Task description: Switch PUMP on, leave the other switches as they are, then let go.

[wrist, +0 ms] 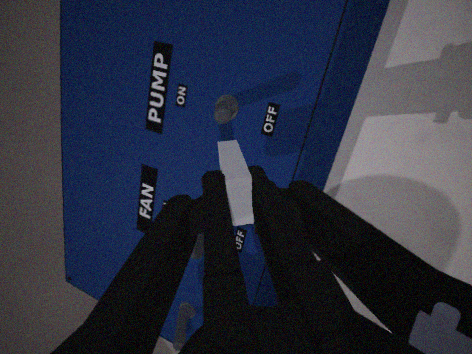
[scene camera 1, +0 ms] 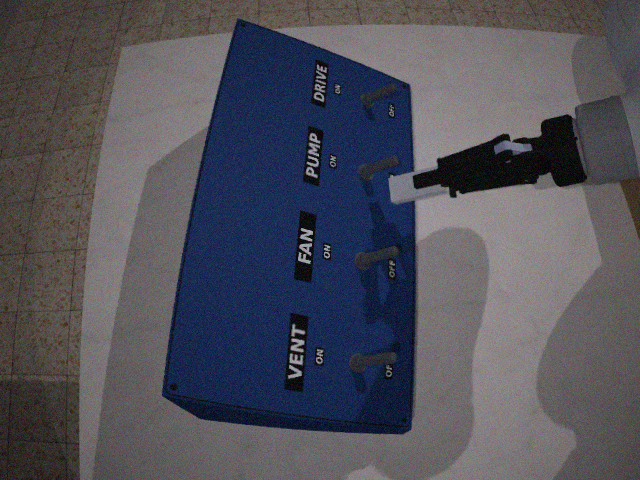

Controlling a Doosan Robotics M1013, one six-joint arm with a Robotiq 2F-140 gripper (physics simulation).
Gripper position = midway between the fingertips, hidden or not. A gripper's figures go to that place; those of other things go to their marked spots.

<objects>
My gripper [wrist: 228,158] is 0.22 m from the lens. A blue switch panel [wrist: 138,93]: 0.29 m from the lens.
</objects>
